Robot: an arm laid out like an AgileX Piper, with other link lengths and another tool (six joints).
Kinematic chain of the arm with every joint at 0, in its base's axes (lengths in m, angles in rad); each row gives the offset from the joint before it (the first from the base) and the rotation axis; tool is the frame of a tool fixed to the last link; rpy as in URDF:
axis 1: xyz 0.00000 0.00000 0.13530 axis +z
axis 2: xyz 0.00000 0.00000 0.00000 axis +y
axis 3: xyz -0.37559 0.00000 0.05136 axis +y
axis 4: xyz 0.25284 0.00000 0.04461 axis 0.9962 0 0.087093
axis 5: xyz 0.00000 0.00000 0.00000 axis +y
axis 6: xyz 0.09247 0.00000 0.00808 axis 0.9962 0 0.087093
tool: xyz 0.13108 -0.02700 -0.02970 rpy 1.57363 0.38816 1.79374
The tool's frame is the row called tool.
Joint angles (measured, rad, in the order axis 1, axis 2, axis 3, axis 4, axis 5, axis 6), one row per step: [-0.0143, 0.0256, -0.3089, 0.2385, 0.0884, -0.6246]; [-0.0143, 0.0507, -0.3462, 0.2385, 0.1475, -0.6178]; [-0.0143, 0.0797, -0.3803, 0.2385, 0.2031, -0.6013]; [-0.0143, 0.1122, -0.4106, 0.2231, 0.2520, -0.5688]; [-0.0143, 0.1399, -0.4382, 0.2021, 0.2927, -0.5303]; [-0.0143, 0.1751, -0.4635, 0.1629, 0.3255, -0.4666]
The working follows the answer.
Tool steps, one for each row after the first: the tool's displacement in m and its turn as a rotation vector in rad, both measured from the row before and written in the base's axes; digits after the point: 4 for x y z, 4 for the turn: [0.0022, 0.0032, 0.0021, 0.0021, 0.0454, 0.0147]; [0.0031, 0.0032, 0.0005, 0.0119, 0.0494, 0.0157]; [0.0038, 0.0021, -0.0004, 0.0143, 0.0513, 0.0099]; [0.0028, 0.0010, 0.0003, 0.0161, 0.0418, 0.0046]; [0.0043, -0.0007, -0.0004, 0.0255, 0.0453, -0.0042]
Tool pose at each row, in the base's axes (x y z in m, rotation vector in rad; rounded; the steps above come from the unrounded poses): [0.0761, -0.0370, 0.3453, 0.4339, 1.4391, 0.7663]; [0.0783, -0.0338, 0.3474, 0.4451, 1.4854, 0.7742]; [0.0814, -0.0305, 0.3479, 0.4650, 1.5325, 0.7896]; [0.0852, -0.0285, 0.3475, 0.4918, 1.5786, 0.8021]; [0.0880, -0.0274, 0.3477, 0.5197, 1.6134, 0.8132]; [0.0923, -0.0281, 0.3473, 0.5630, 1.6448, 0.8250]

